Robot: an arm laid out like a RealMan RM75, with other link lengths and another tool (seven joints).
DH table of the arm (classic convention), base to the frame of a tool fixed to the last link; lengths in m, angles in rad. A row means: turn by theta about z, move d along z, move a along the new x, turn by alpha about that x. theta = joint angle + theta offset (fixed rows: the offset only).
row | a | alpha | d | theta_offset
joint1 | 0 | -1.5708 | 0.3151 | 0
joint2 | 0 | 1.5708 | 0 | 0
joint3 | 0 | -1.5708 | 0.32 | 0
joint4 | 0 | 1.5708 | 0 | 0
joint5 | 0 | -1.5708 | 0.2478 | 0
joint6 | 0 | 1.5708 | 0 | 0
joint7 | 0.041 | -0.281 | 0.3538 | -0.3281
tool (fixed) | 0 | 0 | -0.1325 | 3.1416
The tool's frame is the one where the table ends.
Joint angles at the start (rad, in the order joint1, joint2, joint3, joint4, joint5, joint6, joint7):
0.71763, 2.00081, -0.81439, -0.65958, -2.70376, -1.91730, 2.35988
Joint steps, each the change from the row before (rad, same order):
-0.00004, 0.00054, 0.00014, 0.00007, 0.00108, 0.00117, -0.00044
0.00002, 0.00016, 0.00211, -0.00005, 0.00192, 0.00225, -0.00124
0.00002, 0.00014, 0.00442, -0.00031, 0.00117, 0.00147, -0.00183
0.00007, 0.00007, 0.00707, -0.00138, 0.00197, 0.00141, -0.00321
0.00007, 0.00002, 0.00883, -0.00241, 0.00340, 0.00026, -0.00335
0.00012, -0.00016, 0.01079, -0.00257, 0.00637, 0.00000, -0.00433
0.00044, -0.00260, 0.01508, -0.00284, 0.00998, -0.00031, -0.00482
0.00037, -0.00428, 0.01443, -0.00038, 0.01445, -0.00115, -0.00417
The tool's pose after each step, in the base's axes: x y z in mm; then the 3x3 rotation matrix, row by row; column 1 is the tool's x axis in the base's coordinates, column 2 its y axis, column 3 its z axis. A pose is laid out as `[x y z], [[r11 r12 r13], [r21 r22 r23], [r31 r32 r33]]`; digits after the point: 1 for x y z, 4 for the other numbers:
[396.9 328.7 -3.0], [[-0.5891 0.8027 -0.0930], [0.7167 0.4659 -0.5189], [-0.3732 -0.3723 -0.8498]]
[396.7 329.5 -3.4], [[-0.5909 0.8012 -0.0948], [0.7176 0.4682 -0.5157], [-0.3688 -0.3727 -0.8515]]
[396.4 330.2 -3.7], [[-0.5927 0.7995 -0.0978], [0.7189 0.4704 -0.5117], [-0.3631 -0.3736 -0.8536]]
[395.7 331.6 -4.0], [[-0.5960 0.7965 -0.1024], [0.7207 0.4743 -0.5056], [-0.3541 -0.3751 -0.8567]]
[394.6 333.2 -4.1], [[-0.6000 0.7925 -0.1092], [0.7230 0.4787 -0.4982], [-0.3426 -0.3778 -0.8602]]
[392.9 335.2 -4.5], [[-0.6055 0.7868 -0.1193], [0.7257 0.4843 -0.4887], [-0.3267 -0.3825 -0.8643]]
[390.7 338.5 -3.8], [[-0.6117 0.7798 -0.1334], [0.7304 0.4919 -0.4739], [-0.3039 -0.3874 -0.8704]]
[388.2 341.7 -2.9], [[-0.6173 0.7720 -0.1513], [0.7357 0.4983 -0.4587], [-0.2787 -0.3945 -0.8756]]

